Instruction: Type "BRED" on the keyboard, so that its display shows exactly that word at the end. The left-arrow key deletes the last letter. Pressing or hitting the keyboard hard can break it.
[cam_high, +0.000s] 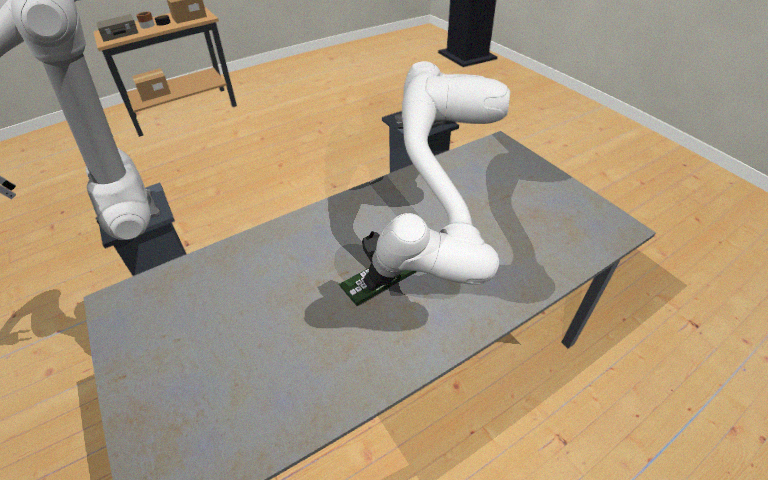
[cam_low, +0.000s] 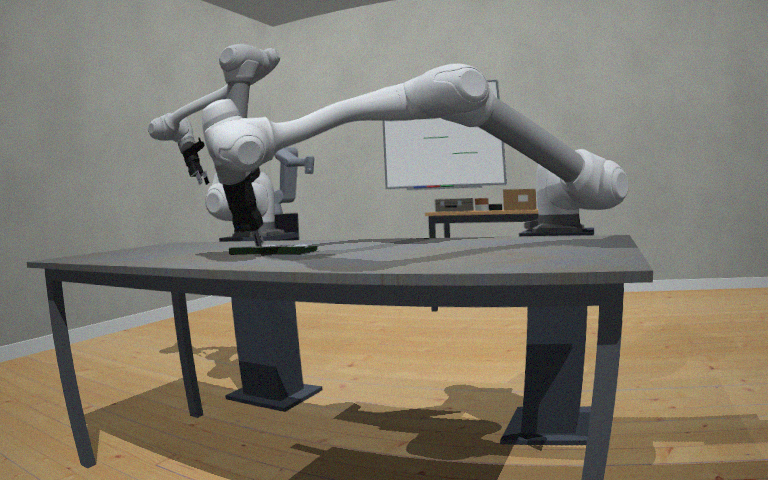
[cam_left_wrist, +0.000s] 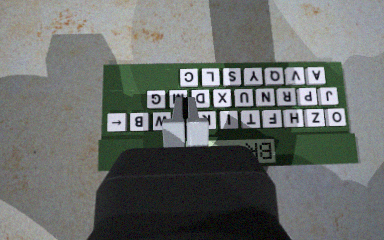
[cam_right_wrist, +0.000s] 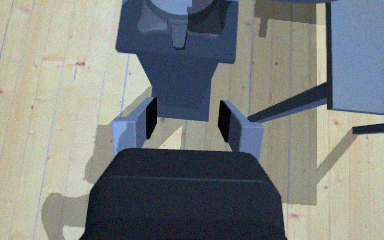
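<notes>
The left-arrow key is 10 mm ahead of my left hand, 60 mm to the right of it and 20 mm below it.
</notes>
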